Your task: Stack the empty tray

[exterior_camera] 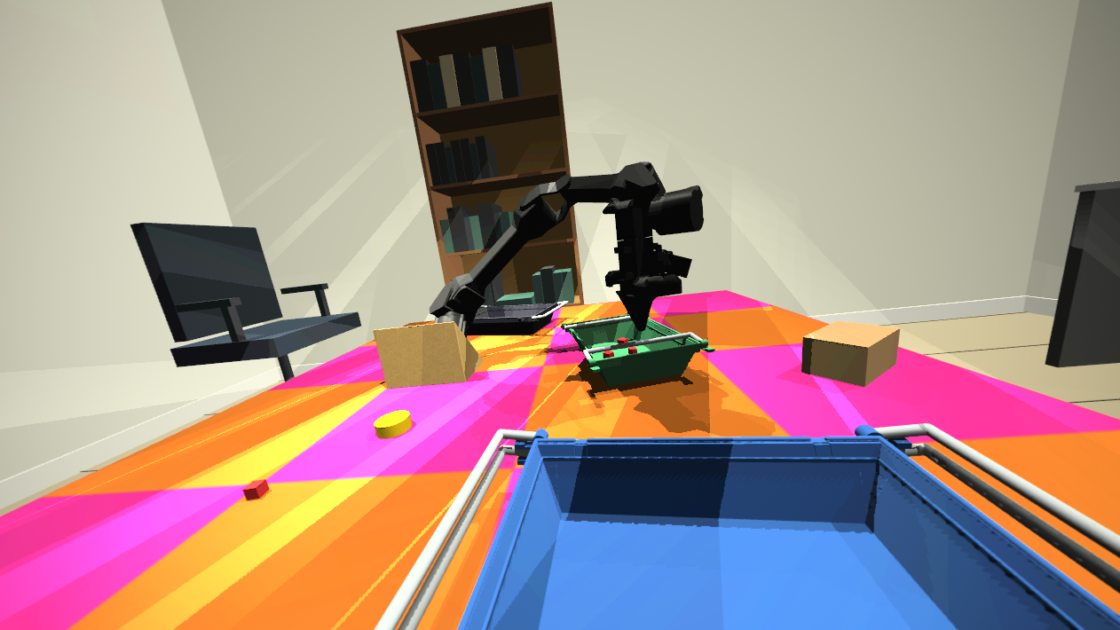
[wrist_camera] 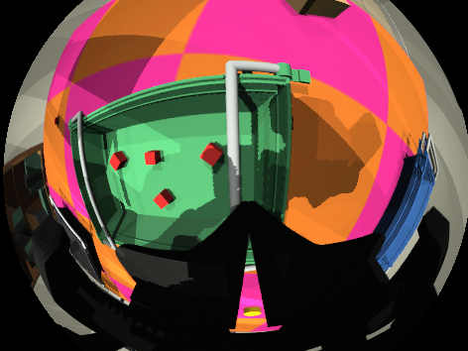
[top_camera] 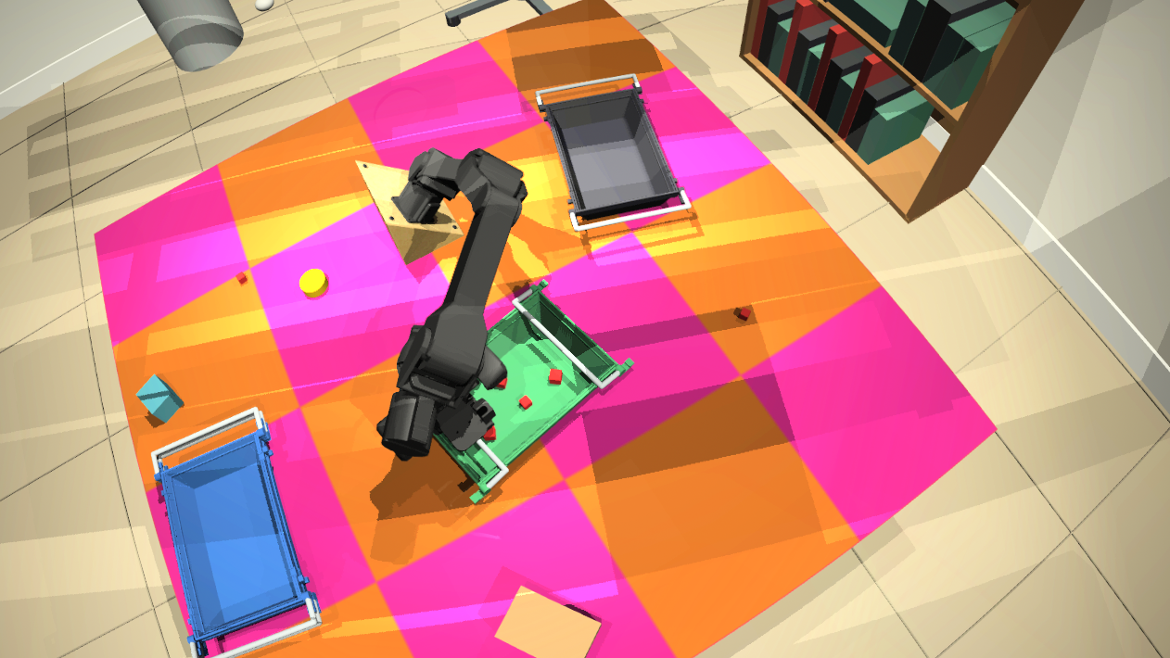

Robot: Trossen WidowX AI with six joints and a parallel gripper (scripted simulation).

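Now: the black tray 51 cm to the left of my gripper tip, 29 cm behind it and 4 cm below it. Also, from my gripper tip: cyan cube: 42 cm to the right, 39 cm behind, 6 cm below; yellow disc: 42 cm behind, 8 cm below, 7 cm to the right; cardboard box: 31 cm ahead, 7 cm to the right, 6 cm below.
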